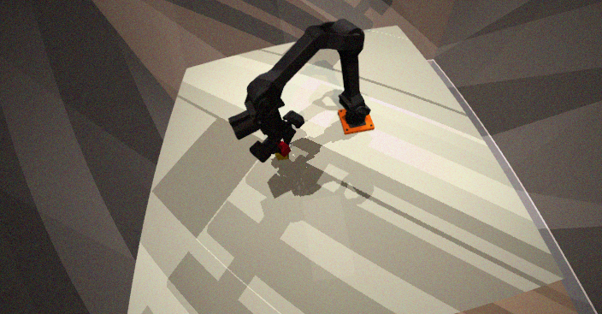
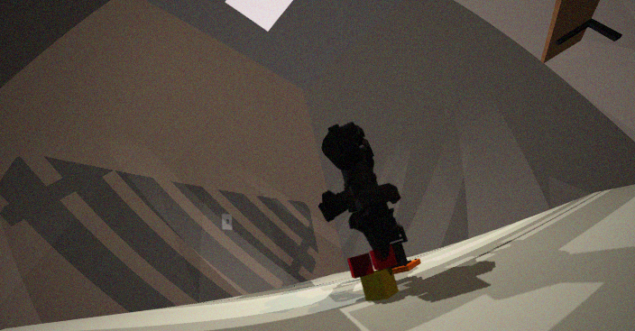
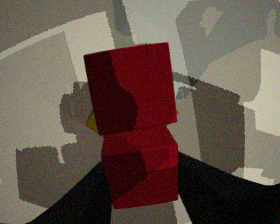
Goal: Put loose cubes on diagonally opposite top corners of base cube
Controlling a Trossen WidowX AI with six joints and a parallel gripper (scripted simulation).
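Now: the yellow cube 1 cm ahead of my gripper tip, 1 cm to the right of it and 4 cm below it.
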